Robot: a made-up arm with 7 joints. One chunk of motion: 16 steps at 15 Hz.
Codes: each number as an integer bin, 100 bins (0 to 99) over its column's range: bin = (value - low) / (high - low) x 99, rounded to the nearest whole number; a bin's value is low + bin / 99 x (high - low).
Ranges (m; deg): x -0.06..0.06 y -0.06..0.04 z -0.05..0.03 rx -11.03..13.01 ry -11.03..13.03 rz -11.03..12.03
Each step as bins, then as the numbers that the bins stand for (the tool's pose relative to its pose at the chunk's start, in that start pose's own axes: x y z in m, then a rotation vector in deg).
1 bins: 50 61 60 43 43 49
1 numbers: 0.0006 0.0016 -0.0015 -0.59 -0.58 0.38
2 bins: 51 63 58 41 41 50
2 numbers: 0.0018 0.0036 -0.0031 -1.07 -1.07 0.62
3 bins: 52 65 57 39 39 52
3 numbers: 0.0030 0.0057 -0.0039 -1.56 -1.55 1.08
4 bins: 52 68 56 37 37 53
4 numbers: 0.0030 0.0087 -0.0047 -2.05 -2.04 1.32
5 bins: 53 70 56 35 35 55
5 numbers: 0.0042 0.0107 -0.0047 -2.53 -2.52 1.78
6 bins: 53 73 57 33 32 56
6 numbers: 0.0042 0.0137 -0.0039 -3.02 -3.25 2.01
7 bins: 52 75 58 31 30 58
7 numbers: 0.0030 0.0158 -0.0031 -3.50 -3.74 2.48
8 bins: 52 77 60 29 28 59
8 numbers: 0.0030 0.0178 -0.0015 -3.99 -4.23 2.71
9 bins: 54 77 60 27 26 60
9 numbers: 0.0055 0.0178 -0.0015 -4.47 -4.71 2.95
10 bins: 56 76 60 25 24 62
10 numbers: 0.0079 0.0168 -0.0015 -4.96 -5.20 3.41
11 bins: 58 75 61 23 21 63
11 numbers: 0.0103 0.0158 -0.0007 -5.44 -5.93 3.64
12 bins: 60 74 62 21 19 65
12 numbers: 0.0127 0.0147 0.0001 -5.93 -6.41 4.11
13 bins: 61 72 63 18 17 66
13 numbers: 0.0139 0.0127 0.0009 -6.66 -6.90 4.34
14 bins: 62 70 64 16 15 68
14 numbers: 0.0152 0.0107 0.0017 -7.14 -7.38 4.81
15 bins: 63 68 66 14 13 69
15 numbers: 0.0164 0.0087 0.0033 -7.63 -7.87 5.04
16 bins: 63 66 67 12 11 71
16 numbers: 0.0164 0.0067 0.0041 -8.12 -8.36 5.51
